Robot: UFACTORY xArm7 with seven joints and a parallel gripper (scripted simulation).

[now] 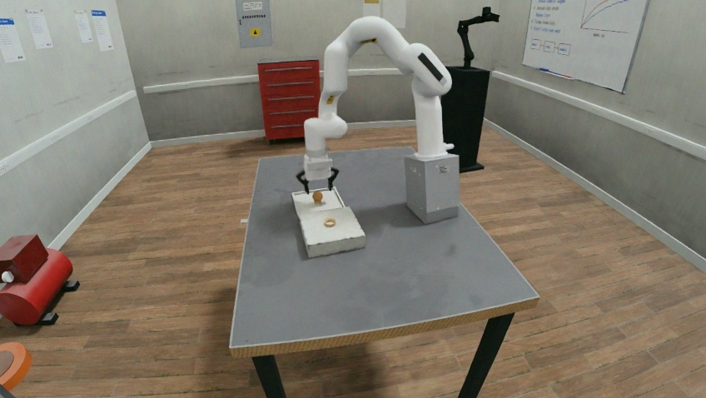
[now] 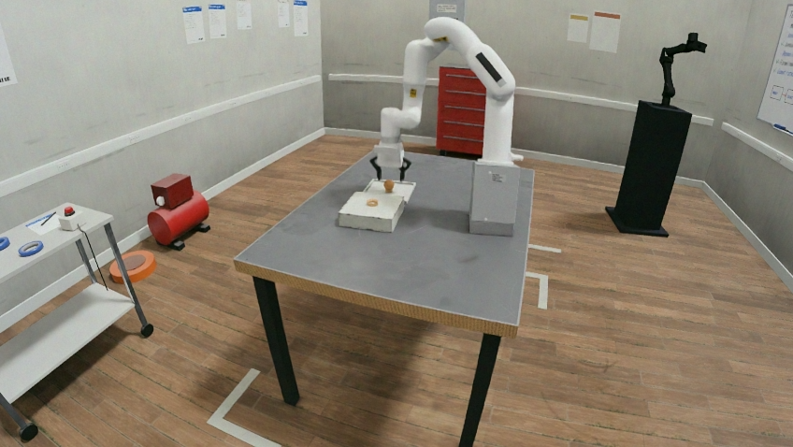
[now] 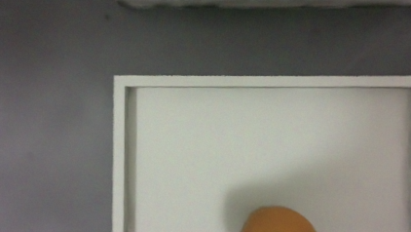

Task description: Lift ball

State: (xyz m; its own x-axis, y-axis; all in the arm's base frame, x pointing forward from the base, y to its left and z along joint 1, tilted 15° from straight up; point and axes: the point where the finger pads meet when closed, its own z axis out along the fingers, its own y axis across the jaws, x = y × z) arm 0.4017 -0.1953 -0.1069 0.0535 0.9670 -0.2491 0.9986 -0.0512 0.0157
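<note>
My gripper is now 3 cm above the orange ball and 1 cm short of it. The rest, counted from my hand: ring rest 5 cm below, 1 cm ahead; then white block 23 cm to the left, 2 cm below, 2 cm ahead.
</note>
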